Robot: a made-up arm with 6 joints.
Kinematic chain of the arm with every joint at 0, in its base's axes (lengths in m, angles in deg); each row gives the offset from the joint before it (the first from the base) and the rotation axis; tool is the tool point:
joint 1: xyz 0 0 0.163 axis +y
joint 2: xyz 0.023 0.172 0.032 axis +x
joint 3: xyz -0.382 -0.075 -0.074 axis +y
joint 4: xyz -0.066 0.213 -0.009 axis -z
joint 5: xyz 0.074 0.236 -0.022 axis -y
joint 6: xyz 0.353 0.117 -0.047 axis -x
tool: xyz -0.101 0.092 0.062
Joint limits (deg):
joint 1: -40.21..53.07
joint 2: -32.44..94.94
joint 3: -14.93..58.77
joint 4: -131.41..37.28
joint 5: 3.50..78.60
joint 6: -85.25..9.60
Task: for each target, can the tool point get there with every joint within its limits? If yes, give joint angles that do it. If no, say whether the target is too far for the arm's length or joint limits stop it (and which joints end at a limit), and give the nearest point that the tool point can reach.
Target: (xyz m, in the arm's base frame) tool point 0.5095 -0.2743 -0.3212
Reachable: no: joint limits stop it (at a limit: joint 1, joint 2, joint 3, joint 4, joint 5, joint 6) | nearest point 0.2473 0.1678 -0.3320 | short by 0.514 m
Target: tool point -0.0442 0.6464 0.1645
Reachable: yes | joints 9.68 -13.86 5.80 22.52 54.44 0.88
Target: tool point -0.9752 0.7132 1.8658
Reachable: no: too far | nearest point -0.4915 0.4318 1.0212 | short by 1.013 m
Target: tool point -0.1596 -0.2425 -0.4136
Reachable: no: joint limits stop it (at a limit: joint 1, joint 2, joint 4, joint 5) | nearest point -0.3195 -0.2362 -0.2130 | short by 0.257 m
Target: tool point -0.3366 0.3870 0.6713
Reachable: yes | joints 0.24 38.13 47.45 -40.98 70.57 -60.32
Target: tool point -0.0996 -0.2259 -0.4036
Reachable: no: joint limits stop it (at a limit: joint 1, joint 2, joint 4, joint 5) | nearest point -0.2834 -0.2400 -0.1835 | short by 0.287 m
